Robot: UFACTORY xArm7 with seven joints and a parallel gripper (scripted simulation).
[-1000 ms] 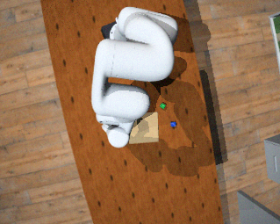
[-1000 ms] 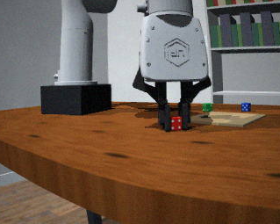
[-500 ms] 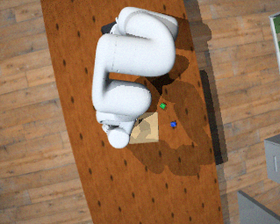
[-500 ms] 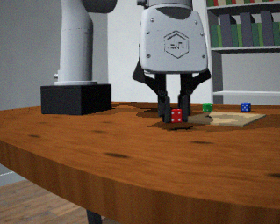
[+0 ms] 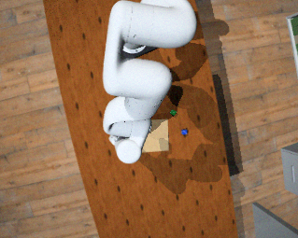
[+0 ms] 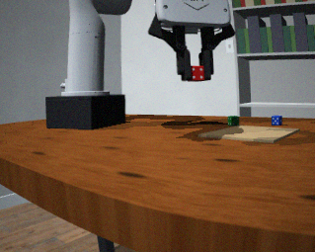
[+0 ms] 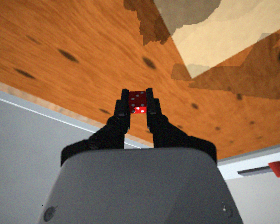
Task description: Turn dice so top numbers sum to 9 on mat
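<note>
The tan mat lies 60 mm ahead of my hand, 130 mm to the left of it and 110 mm below it. Round my hand: red die (10 mm below); blue die (90 mm ahead, 270 mm to the left, 100 mm below); green die (10 mm behind, 250 mm to the left, 100 mm below).
</note>
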